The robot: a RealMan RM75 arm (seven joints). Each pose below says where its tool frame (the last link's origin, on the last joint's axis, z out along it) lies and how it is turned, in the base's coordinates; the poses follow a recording.
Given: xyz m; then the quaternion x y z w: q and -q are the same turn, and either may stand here.
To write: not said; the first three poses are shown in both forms.
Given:
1: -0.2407 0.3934 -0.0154 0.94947 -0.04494 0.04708 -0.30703
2: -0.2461 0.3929 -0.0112 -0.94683 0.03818 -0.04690 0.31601
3: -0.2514 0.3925 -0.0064 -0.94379 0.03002 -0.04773 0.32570
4: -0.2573 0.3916 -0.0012 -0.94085 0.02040 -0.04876 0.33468
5: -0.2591 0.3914 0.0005 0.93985 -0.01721 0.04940 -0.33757
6: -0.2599 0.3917 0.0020 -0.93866 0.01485 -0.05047 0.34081
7: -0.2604 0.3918 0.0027 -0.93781 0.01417 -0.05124 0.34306
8: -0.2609 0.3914 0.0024 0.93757 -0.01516 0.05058 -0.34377
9: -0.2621 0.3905 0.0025 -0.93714 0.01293 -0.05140 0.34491
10: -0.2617 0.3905 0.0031 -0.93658 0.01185 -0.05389 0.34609
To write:
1: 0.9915 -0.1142 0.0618 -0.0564 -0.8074 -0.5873 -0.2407 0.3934 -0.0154
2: 0.9927 -0.1019 0.0647 -0.0427 -0.7974 -0.6020 -0.2461 0.3929 -0.0112
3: 0.9936 -0.0878 0.0705 -0.0256 -0.7860 -0.6177 -0.2514 0.3925 -0.0064
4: 0.9944 -0.0710 0.0781 -0.0057 -0.7751 -0.6318 -0.2573 0.3916 -0.0012
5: 0.9945 -0.0657 0.0812 0.0010 -0.7715 -0.6362 -0.2591 0.3914 0.0005
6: 0.9945 -0.0623 0.0846 0.0065 -0.7673 -0.6413 -0.2599 0.3917 0.0020
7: 0.9943 -0.0617 0.0864 0.0086 -0.7642 -0.6449 -0.2604 0.3918 0.0027
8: 0.9944 -0.0632 0.0844 0.0063 -0.7632 -0.6461 -0.2609 0.3914 0.0024
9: 0.9944 -0.0597 0.0874 0.0112 -0.7617 -0.6478 -0.2621 0.3905 0.0025
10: 0.9939 -0.0595 0.0927 0.0151 -0.7602 -0.6496 -0.2617 0.3905 0.0031
